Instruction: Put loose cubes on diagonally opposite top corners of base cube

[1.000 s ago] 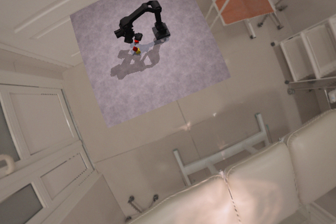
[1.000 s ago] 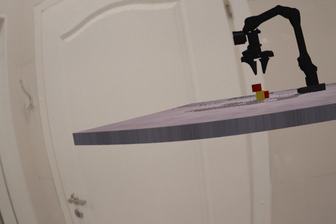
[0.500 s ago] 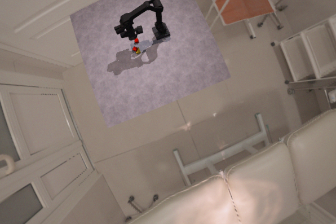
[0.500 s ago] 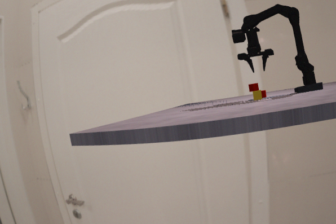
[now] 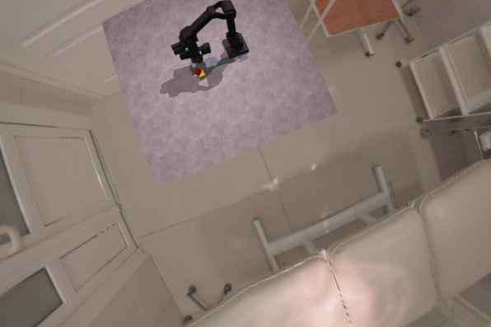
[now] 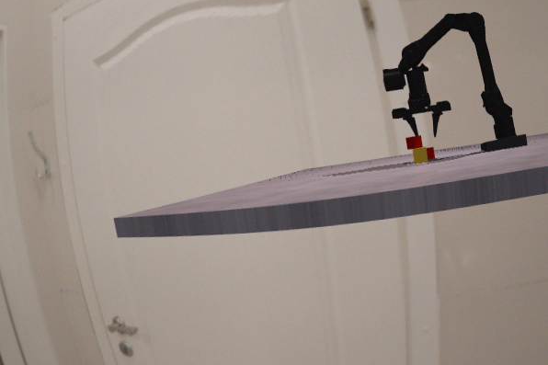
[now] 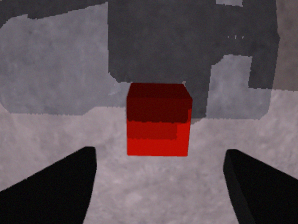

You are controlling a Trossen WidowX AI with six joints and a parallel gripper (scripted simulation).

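My gripper tip is 1 cm short of the yellow base cube, 11 cm to the right of it and 4 cm above it.
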